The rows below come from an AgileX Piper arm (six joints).
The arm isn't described. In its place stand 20 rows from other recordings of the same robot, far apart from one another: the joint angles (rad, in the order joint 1, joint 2, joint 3, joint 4, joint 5, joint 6), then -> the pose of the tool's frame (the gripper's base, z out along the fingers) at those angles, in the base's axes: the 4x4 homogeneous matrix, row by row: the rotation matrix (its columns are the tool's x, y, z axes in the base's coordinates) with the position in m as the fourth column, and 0 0 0 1 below.
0.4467 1.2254 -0.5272 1.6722 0.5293 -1.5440 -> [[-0.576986 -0.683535 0.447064 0.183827], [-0.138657 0.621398 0.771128 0.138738], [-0.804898 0.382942 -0.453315 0.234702], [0 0 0 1]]
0.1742 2.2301 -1.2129 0.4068 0.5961 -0.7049 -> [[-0.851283 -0.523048 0.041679 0.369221], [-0.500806 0.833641 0.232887 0.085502], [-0.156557 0.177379 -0.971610 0.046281], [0 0 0 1]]
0.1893 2.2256 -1.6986 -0.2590 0.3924 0.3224 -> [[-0.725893 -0.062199 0.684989 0.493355], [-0.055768 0.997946 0.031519 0.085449], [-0.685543 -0.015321 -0.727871 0.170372], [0 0 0 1]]
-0.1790 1.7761 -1.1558 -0.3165 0.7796 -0.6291 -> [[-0.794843 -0.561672 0.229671 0.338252], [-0.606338 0.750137 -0.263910 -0.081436], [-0.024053 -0.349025 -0.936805 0.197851], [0 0 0 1]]
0.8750 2.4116 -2.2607 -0.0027 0.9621 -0.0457 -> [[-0.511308 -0.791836 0.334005 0.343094], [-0.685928 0.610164 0.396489 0.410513], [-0.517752 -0.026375 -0.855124 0.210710], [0 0 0 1]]
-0.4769 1.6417 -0.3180 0.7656 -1.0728 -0.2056 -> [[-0.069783 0.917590 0.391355 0.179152], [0.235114 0.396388 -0.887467 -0.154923], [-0.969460 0.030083 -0.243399 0.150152], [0 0 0 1]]
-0.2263 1.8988 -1.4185 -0.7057 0.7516 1.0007 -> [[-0.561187 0.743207 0.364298 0.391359], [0.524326 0.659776 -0.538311 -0.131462], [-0.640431 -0.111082 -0.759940 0.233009], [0 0 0 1]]
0.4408 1.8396 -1.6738 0.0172 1.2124 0.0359 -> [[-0.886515 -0.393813 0.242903 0.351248], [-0.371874 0.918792 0.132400 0.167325], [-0.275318 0.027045 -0.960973 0.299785], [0 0 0 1]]
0.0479 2.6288 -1.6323 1.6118 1.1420 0.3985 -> [[-0.213930 0.946656 0.240992 0.457837], [0.357136 -0.153830 0.921298 0.104734], [0.909224 0.283160 -0.305176 0.015775], [0 0 0 1]]
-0.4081 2.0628 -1.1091 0.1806 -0.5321 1.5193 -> [[0.503529 0.256271 0.825096 0.393178], [0.861299 -0.224050 -0.456033 -0.179035], [0.067995 0.940280 -0.333542 0.146458], [0 0 0 1]]
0.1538 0.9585 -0.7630 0.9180 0.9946 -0.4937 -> [[-0.811042 -0.445779 0.378804 0.153992], [-0.031332 0.679714 0.732808 0.085214], [-0.584149 0.582469 -0.565243 0.319609], [0 0 0 1]]
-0.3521 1.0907 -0.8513 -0.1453 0.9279 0.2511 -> [[-0.750389 0.523497 0.403568 0.182219], [0.448044 0.851715 -0.271733 -0.078184], [-0.485976 -0.023089 -0.873667 0.295522], [0 0 0 1]]
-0.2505 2.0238 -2.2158 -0.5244 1.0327 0.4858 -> [[-0.496052 0.655740 0.569155 0.432819], [0.309894 0.746021 -0.589422 -0.151132], [-0.811109 -0.116006 -0.573275 0.398086], [0 0 0 1]]
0.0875 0.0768 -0.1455 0.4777 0.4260 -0.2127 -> [[-0.279593 -0.212529 0.936301 0.051023], [0.198071 0.941448 0.272844 0.021830], [-0.939466 0.261739 -0.221126 0.223699], [0 0 0 1]]
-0.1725 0.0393 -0.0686 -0.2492 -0.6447 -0.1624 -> [[0.602972 0.295974 0.740827 0.033751], [-0.461572 0.886845 0.021371 0.007810], [-0.650674 -0.354831 0.671356 0.284758], [0 0 0 1]]
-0.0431 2.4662 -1.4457 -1.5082 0.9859 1.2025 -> [[-0.942050 0.223054 0.250578 0.433877], [-0.099528 0.527481 -0.843716 -0.094506], [-0.320370 -0.819762 -0.474713 0.037807], [0 0 0 1]]
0.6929 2.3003 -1.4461 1.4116 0.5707 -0.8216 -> [[-0.925669 -0.369838 0.079734 0.324867], [-0.183904 0.624026 0.759454 0.332799], [-0.330631 0.688340 -0.645656 0.090854], [0 0 0 1]]
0.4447 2.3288 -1.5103 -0.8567 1.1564 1.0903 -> [[-0.951111 0.229500 0.206682 0.401123], [0.034318 0.743587 -0.667758 0.121420], [-0.306937 -0.628019 -0.715109 0.085364], [0 0 0 1]]
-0.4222 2.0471 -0.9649 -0.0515 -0.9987 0.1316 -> [[0.041103 0.367625 0.929065 0.375326], [0.094909 0.924210 -0.369902 -0.164284], [-0.994637 0.103381 0.003097 0.158198], [0 0 0 1]]
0.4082 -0.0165 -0.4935 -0.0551 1.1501 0.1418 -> [[-0.520644 -0.297335 0.800326 -0.007954], [-0.095691 0.951814 0.291365 -0.008424], [-0.848394 0.075114 -0.524009 0.268451], [0 0 0 1]]
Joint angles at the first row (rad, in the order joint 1, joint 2, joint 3, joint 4, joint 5, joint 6):
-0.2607, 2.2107, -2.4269, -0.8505, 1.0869, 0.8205
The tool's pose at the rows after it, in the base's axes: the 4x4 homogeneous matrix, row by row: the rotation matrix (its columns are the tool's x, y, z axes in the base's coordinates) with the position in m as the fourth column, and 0 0 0 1 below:
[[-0.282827 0.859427 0.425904 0.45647], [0.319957 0.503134 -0.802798 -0.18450], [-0.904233 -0.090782 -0.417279 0.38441], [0 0 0 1]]
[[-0.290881 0.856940 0.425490 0.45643], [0.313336 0.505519 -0.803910 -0.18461], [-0.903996 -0.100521 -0.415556 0.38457], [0 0 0 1]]
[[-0.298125 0.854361 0.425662 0.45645], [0.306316 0.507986 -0.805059 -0.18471], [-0.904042 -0.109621 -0.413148 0.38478], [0 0 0 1]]
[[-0.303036 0.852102 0.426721 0.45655], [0.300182 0.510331 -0.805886 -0.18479], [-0.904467 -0.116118 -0.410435 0.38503], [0 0 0 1]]
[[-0.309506 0.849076 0.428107 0.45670], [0.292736 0.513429 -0.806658 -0.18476], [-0.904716 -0.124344 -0.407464 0.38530], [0 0 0 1]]
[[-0.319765 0.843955 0.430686 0.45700], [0.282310 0.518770 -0.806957 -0.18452], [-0.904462 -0.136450 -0.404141 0.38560], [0 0 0 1]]
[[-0.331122 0.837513 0.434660 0.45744], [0.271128 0.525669 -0.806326 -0.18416], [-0.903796 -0.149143 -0.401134 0.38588], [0 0 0 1]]
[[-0.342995 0.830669 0.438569 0.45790], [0.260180 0.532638 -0.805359 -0.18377], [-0.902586 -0.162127 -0.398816 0.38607], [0 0 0 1]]
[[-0.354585 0.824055 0.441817 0.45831], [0.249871 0.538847 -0.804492 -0.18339], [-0.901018 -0.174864 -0.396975 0.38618], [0 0 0 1]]
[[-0.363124 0.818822 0.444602 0.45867], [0.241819 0.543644 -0.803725 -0.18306], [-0.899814 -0.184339 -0.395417 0.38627], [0 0 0 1]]
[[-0.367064 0.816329 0.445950 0.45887], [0.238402 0.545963 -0.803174 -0.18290], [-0.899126 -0.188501 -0.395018 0.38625], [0 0 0 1]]
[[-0.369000 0.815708 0.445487 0.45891], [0.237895 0.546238 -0.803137 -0.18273], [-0.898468 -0.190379 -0.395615 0.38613], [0 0 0 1]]
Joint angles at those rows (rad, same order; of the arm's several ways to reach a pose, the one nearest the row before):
-0.2607, 2.2107, -2.4269, -0.8516, 1.0866, 0.8108
-0.2607, 2.2107, -2.4270, -0.8539, 1.0861, 0.8016
-0.2607, 2.2107, -2.4269, -0.8566, 1.0848, 0.7931
-0.2607, 2.2107, -2.4270, -0.8589, 1.0826, 0.7869
-0.2605, 2.2107, -2.4270, -0.8613, 1.0801, 0.7789
-0.2599, 2.2107, -2.4269, -0.8636, 1.0766, 0.7661
-0.2591, 2.2107, -2.4269, -0.8643, 1.0721, 0.7513
-0.2584, 2.2108, -2.4270, -0.8644, 1.0680, 0.7357
-0.2577, 2.2109, -2.4269, -0.8644, 1.0646, 0.7208
-0.2570, 2.2110, -2.4270, -0.8645, 1.0618, 0.7095
-0.2567, 2.2112, -2.4271, -0.8641, 1.0605, 0.7043
-0.2563, 2.2113, -2.4270, -0.8641, 1.0614, 0.7026

